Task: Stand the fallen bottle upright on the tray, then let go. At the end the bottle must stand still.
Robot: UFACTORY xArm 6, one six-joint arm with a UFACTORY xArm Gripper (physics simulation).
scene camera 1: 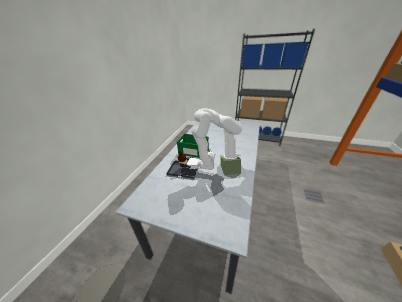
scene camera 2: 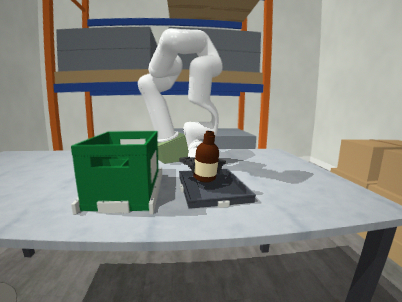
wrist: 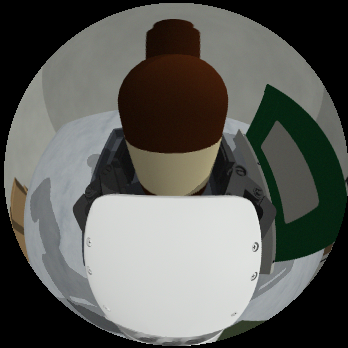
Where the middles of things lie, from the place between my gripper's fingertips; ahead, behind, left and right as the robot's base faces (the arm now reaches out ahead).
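The dark tray (scene camera 2: 226, 187) is 20 mm to the left of my hand and 20 mm behind it, and it sits 60 mm below it. I see a green crate (scene camera 2: 105, 170) too, which is 250 mm to the right of my hand, 50 mm behind it and 10 mm above it. As for the brown bottle (scene camera 2: 207, 153), it is 10 mm behind my hand and 40 mm above it.
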